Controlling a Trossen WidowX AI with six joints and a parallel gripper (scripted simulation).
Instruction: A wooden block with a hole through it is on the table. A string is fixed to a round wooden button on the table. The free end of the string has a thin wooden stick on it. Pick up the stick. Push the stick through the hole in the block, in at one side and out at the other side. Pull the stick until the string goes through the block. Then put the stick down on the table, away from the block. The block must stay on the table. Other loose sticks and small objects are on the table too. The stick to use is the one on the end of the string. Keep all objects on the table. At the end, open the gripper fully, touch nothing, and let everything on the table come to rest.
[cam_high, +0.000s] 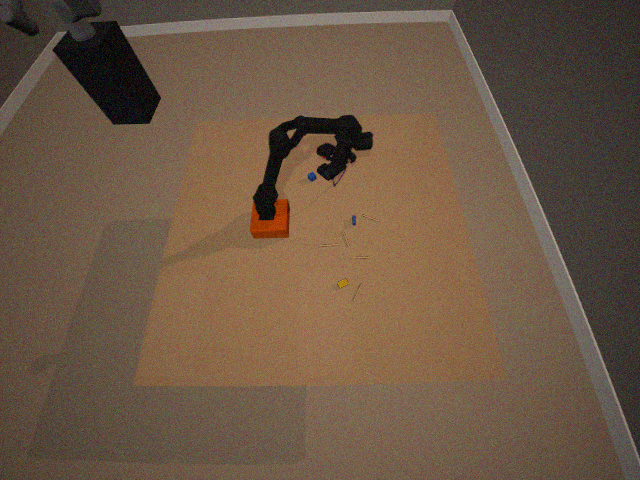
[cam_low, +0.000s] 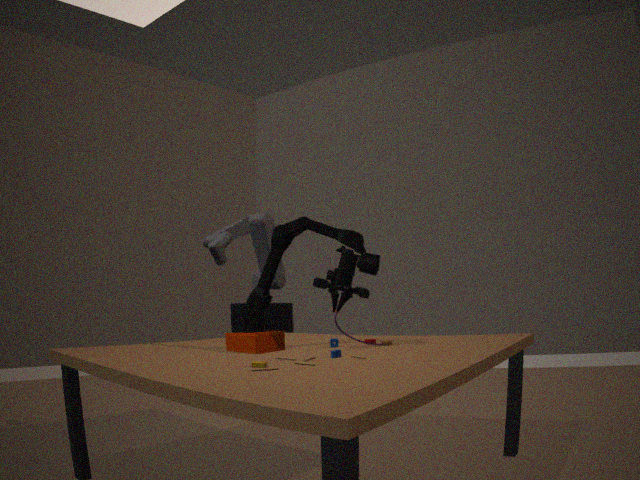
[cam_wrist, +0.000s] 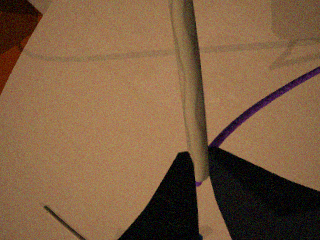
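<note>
The thin wooden stick is 10 mm behind my gripper tip and 10 mm to the left of it. The rest, counted from my gripper tip: yellow piece 50 mm ahead, 410 mm to the right, 130 mm below; then round wooden button 60 mm ahead, 220 mm to the left, 130 mm below; then red piece 30 mm behind, 250 mm to the left, 130 mm below.
</note>
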